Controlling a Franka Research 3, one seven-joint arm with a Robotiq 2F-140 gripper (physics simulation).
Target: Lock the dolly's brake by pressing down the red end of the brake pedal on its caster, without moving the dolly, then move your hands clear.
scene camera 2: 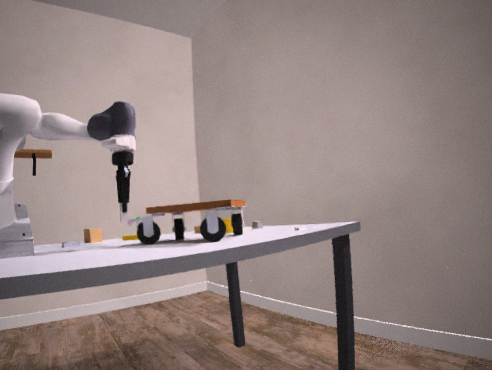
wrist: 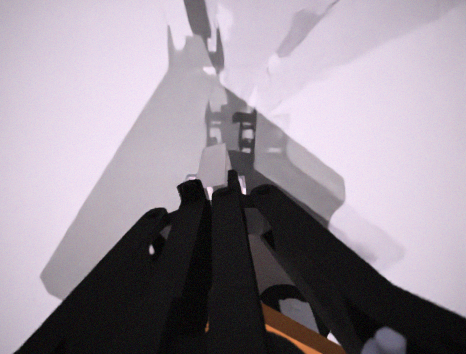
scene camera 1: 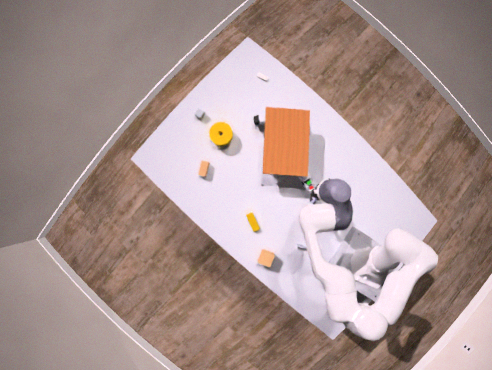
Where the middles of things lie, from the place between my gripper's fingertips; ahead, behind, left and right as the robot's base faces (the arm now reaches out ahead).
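There is the dolly [scene camera 1: 286,142], and my hand is 11 cm to the left of it. My hand is also 21 cm short of the dolly and 2 cm above it.
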